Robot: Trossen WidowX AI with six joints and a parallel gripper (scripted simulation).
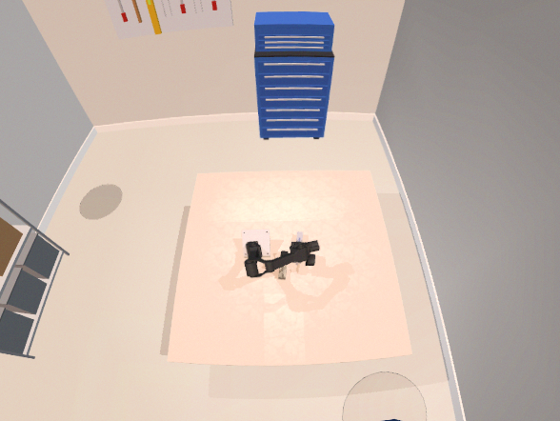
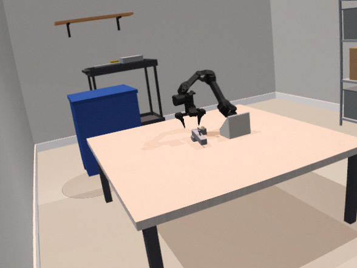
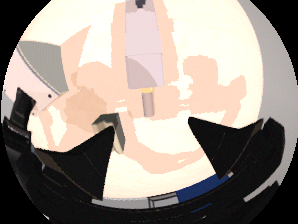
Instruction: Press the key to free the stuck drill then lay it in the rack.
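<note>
The yellow drill lies 70 mm to the left of my gripper tip, 20 mm below it and 10 mm ahead of it. The rest, counted from my gripper tip: dark key: 150 mm to the left, 30 mm ahead, 20 mm below.
</note>
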